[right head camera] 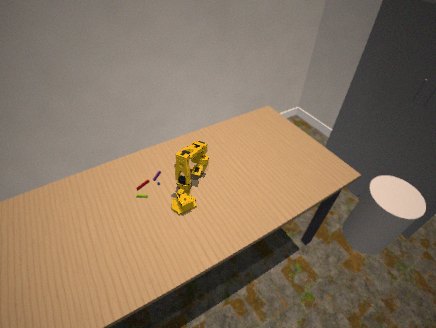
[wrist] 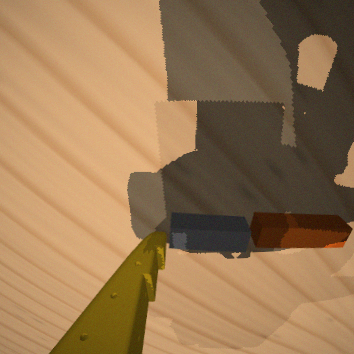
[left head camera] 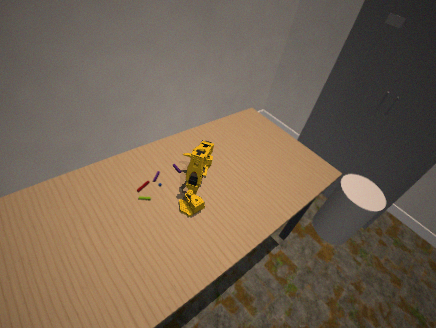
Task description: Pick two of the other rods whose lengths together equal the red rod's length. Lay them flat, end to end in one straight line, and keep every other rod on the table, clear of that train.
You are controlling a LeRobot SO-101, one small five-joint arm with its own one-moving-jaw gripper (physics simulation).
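Places are measured from the arm's base along level axes (x left, y ahead, z down), in millimetres.
Pixels of known places: hand at its tool point: (right head camera: 202,171) (wrist: 164,245); arm's base at its link origin: (right head camera: 182,201) (left head camera: 188,202).
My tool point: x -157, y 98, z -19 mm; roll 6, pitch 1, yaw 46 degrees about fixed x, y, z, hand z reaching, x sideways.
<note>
Ahead of a thing's pixels: the offset from my tool point to its top centre. Level surfaces: height alone.
My gripper (right head camera: 198,173) (wrist: 161,237) is fully open; one notched jaw shows in the wrist view, its tip close beside the left end of a dark blue-grey rod @[dx +7, dy +15, dz +9 mm] (wrist: 210,233). That rod lies flat, end to end and roughly in line with an orange rod @[dx +33, dy +43, dz +9 mm] (wrist: 300,231); they appear to meet. The red rod @[dx +276, dy +82, dz +9 mm] (left head camera: 143,186) (right head camera: 143,185) lies left of the arm. A purple rod @[dx +198, dy +102, dz +9 mm] (left head camera: 156,176) (right head camera: 157,176), a small blue piece @[dx +209, dy +51, dz +9 mm] (left head camera: 160,185) (right head camera: 158,183) and a green rod @[dx +303, dy +20, dz +9 mm] (left head camera: 144,198) (right head camera: 142,196) lie near it. Another purple rod @[dx +89, dy +95, dz +9 mm] (left head camera: 177,168) lies beside the arm.
The yellow arm stands on the wooden table @[dz +19 mm] (left head camera: 100,240) (right head camera: 90,250) and casts a dark shadow over the two aligned rods. The wall runs behind the table's back edge. A grey bin (left head camera: 340,215) (right head camera: 370,230) stands on the floor beyond the table's right end.
</note>
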